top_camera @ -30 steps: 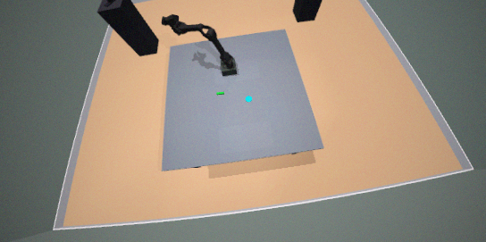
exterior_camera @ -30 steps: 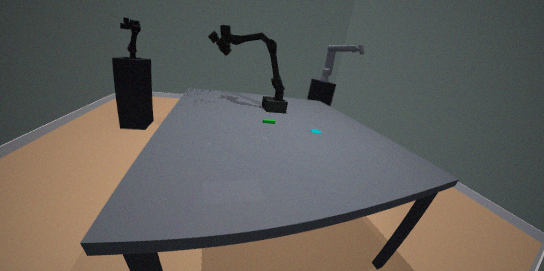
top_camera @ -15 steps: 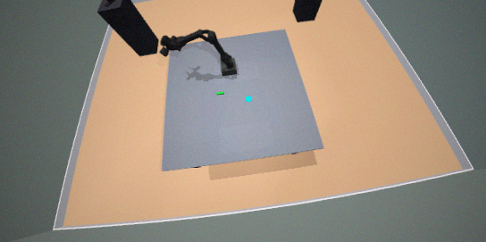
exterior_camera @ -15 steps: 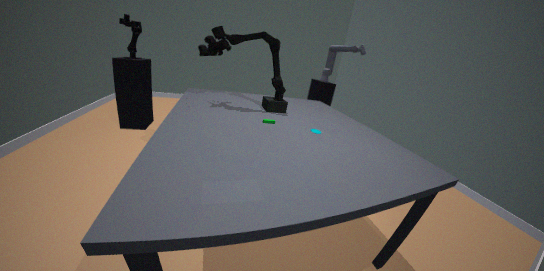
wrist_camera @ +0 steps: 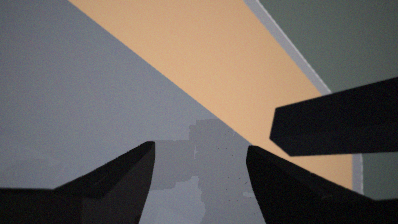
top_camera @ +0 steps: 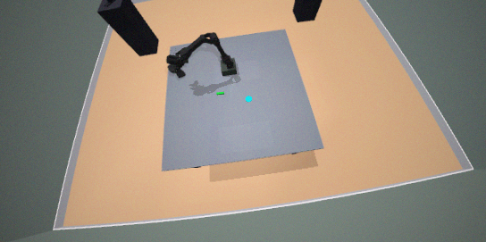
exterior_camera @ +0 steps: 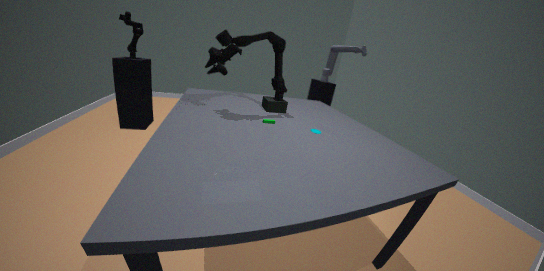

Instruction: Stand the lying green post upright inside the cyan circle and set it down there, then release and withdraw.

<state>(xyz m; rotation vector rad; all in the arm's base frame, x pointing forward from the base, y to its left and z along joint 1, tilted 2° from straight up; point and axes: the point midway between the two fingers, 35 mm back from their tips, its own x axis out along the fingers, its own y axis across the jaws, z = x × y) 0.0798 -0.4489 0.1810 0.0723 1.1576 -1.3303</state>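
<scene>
Right now the green post is 35 cm to the left of my gripper tip, 21 cm below it and 17 cm ahead of it. Round my gripper tip: cyan circle (60 cm to the left, 26 cm ahead, 22 cm below).
</scene>
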